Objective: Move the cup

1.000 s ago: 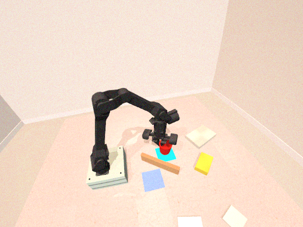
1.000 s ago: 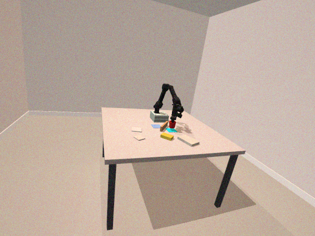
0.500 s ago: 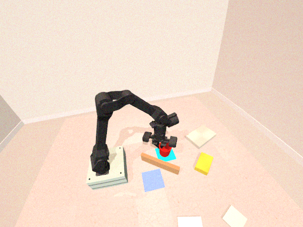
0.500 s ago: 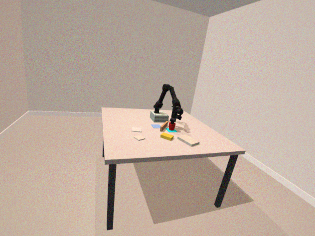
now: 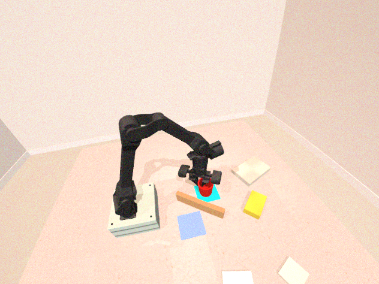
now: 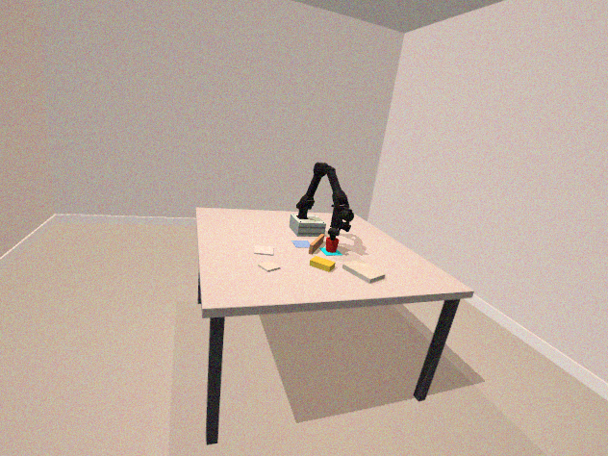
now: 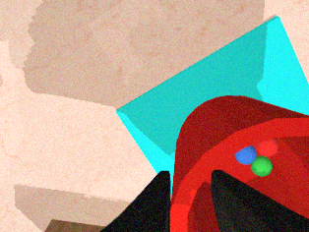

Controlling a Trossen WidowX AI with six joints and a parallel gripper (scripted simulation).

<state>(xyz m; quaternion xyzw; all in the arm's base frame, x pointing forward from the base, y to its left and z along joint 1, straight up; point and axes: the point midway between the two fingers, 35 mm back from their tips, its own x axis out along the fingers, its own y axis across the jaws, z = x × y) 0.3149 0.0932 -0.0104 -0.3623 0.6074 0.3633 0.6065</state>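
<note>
The red cup lies 3 cm ahead of my gripper tip and 2 cm to the right of it. Also, from my gripper tip: wooden bar (2 cm behind, 8 cm to the right, 3 cm below); then cyan pad (3 cm ahead, 1 cm to the right, 5 cm below); then green marble (4 cm ahead, 3 cm to the right, 3 cm below).
</note>
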